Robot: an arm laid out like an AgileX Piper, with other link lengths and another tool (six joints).
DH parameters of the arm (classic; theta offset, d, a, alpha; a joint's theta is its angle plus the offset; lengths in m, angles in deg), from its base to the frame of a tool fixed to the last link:
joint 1: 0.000 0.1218 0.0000 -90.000
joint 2: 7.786 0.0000 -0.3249 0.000
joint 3: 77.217 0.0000 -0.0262 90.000
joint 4: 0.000 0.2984 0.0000 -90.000
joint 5: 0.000 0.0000 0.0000 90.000
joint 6: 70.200 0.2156 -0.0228 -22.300
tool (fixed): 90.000 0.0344 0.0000 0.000
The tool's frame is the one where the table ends.
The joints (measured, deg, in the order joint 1, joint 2, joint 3, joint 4, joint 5, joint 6), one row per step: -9.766, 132.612, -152.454, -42.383, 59.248, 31.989; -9.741, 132.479, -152.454, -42.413, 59.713, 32.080; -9.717, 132.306, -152.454, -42.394, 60.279, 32.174; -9.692, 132.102, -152.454, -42.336, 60.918, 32.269; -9.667, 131.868, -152.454, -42.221, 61.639, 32.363; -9.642, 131.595, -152.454, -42.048, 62.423, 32.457; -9.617, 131.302, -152.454, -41.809, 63.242, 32.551; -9.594, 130.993, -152.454, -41.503, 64.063, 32.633; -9.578, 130.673, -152.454, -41.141, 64.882, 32.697; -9.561, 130.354, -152.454, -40.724, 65.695, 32.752; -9.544, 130.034, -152.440, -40.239, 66.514, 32.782; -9.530, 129.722, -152.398, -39.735, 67.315, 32.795; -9.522, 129.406, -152.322, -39.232, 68.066, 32.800; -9.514, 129.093, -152.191, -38.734, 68.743, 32.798; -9.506, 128.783, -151.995, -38.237, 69.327, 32.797; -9.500, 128.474, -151.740, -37.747, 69.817, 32.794
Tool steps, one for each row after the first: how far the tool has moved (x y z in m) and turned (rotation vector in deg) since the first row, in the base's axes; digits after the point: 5 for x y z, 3 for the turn. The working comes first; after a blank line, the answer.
Tool pose at each row, in the base's axes (x y z in m, rotation vector in deg; the steps are taken from these numbers as rounded here): 0.65179, -0.27362, 0.40955, 104.624, -10.005, 86.833; 0.64986, -0.27381, 0.40977, 104.764, -10.369, 86.537; 0.64751, -0.27398, 0.41003, 104.965, -10.825, 86.206; 0.64485, -0.27408, 0.41033, 105.211, -11.346, 85.852; 0.64189, -0.27409, 0.41058, 105.523, -11.941, 85.475; 0.63864, -0.27397, 0.41095, 105.882, -12.604, 85.102; 0.63528, -0.27367, 0.41125, 106.296, -13.314, 84.747; 0.63192, -0.27319, 0.41156, 106.751, -14.039, 84.433; 0.62858, -0.27258, 0.41185, 107.242, -14.767, 84.146; 0.62536, -0.27178, 0.41198, 107.777, -15.493, 83.888; 0.62226, -0.27075, 0.41183, 108.387, -16.204, 83.635; 0.61930, -0.26965, 0.41138, 109.036, -16.875, 83.362; 0.61649, -0.26853, 0.41089, 109.681, -17.497, 83.100; 0.61397, -0.26734, 0.41020, 110.330, -18.046, 82.849; 0.61181, -0.26607, 0.40929, 110.980, -18.520, 82.624; 0.60997, -0.26476, 0.40825, 111.618, -18.921, 82.429

-0.00193, -0.00019, 0.00022, 0.195, 0.126, -0.305; -0.00428, -0.00036, 0.00048, 0.471, 0.272, -0.653; -0.00694, -0.00046, 0.00078, 0.806, 0.430, -1.028; -0.00990, -0.00047, 0.00103, 1.221, 0.608, -1.427; -0.01315, -0.00035, 0.00140, 1.707, 0.783, -1.836; -0.01651, -0.00005, 0.00170, 2.264, 0.956, -2.234; -0.01987, 0.00043, 0.00201, 2.872, 1.117, -2.596; -0.02321, 0.00104, 0.00230, 3.516, 1.275, -2.925; -0.02643, 0.00184, 0.00243, 4.201, 1.434, -3.215; -0.02953, 0.00287, 0.00228, 4.934, 1.625, -3.458; -0.03249, 0.00397, 0.00183, 5.670, 1.855, -3.673; -0.03530, 0.00509, 0.00134, 6.383, 2.090, -3.855; -0.03782, 0.00628, 0.00065, 7.064, 2.341, -3.989; -0.03998, 0.00755, -0.00026, 7.714, 2.597, -4.068; -0.04182, 0.00886, -0.00130, 8.326, 2.852, -4.097
